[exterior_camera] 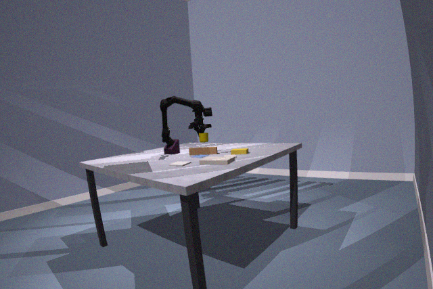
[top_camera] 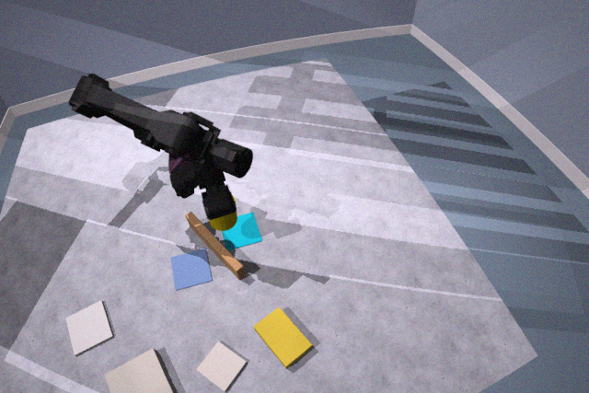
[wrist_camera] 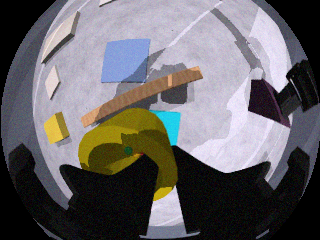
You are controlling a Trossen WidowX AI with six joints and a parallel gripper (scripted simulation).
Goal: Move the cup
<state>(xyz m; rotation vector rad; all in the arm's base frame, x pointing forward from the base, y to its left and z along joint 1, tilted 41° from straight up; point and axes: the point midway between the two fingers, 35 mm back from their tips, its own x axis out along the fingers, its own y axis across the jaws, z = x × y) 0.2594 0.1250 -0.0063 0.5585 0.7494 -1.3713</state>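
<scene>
Now: gripper tip 1 cm short of the cyan pad, 3 cm to the right of it and 13 cm above it. Also, from my gripper tip: wooden bar (5 cm ahead, 3 cm to the right, 10 cm below); cup (2 cm ahead); green marble (4 cm ahead, 2 cm to the left, 2 cm below).
</scene>
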